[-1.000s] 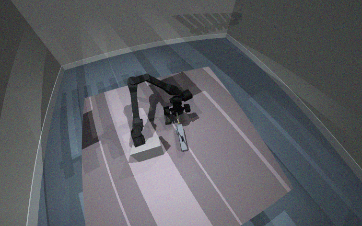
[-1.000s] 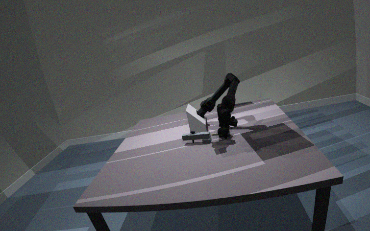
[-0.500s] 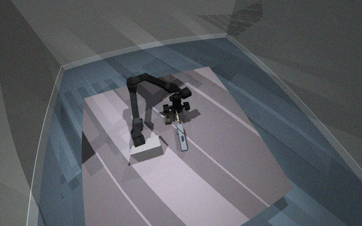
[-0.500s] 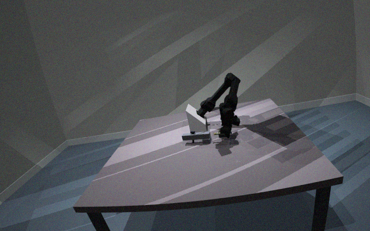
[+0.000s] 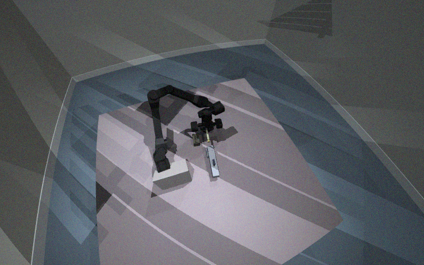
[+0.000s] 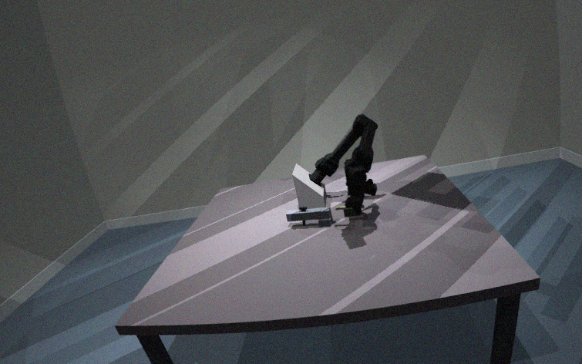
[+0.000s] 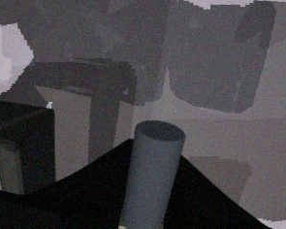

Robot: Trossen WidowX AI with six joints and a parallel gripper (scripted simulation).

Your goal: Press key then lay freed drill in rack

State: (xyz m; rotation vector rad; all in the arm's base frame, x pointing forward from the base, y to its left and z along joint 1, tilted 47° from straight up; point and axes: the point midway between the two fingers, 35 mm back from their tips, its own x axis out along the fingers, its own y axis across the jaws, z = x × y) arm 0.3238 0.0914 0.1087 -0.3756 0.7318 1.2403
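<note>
Now: the yellowish key 10 mm behind my gripper tip, 40 mm to the right of it and 30 mm above it. Round my gripper tip: grey bar 60 mm behind, 190 mm to the right, 10 mm above; then rack 80 mm behind, 10 mm to the right, 10 mm below; then small dark piece 60 mm behind, 220 mm to the right, 20 mm above.
</note>
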